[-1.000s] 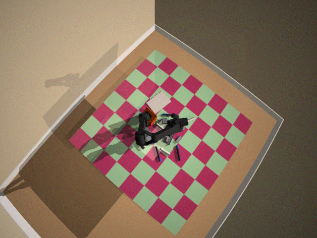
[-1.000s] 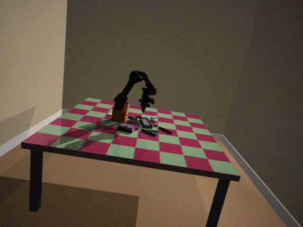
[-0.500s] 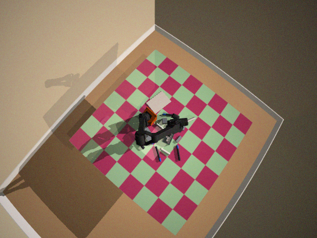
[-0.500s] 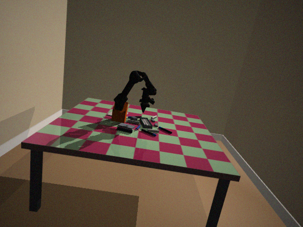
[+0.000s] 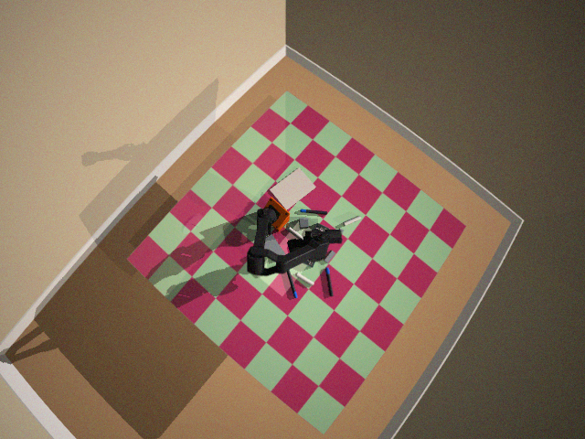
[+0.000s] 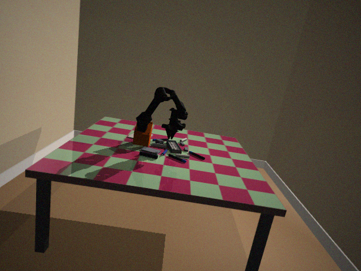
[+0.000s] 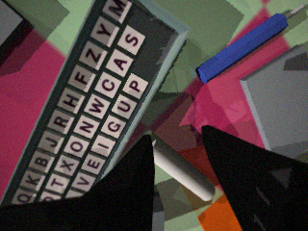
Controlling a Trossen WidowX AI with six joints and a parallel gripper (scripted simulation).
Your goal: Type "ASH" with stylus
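My gripper tip is 13 cm to the left of the blue stylus, 7 cm above it and 2 cm past it. Also, from my gripper tip: A key (7 cm below, 5 cm ahead); grey box (11 cm to the right, 11 cm behind, 7 cm below); H key (7 cm below, 5 cm to the left, 5 cm ahead).
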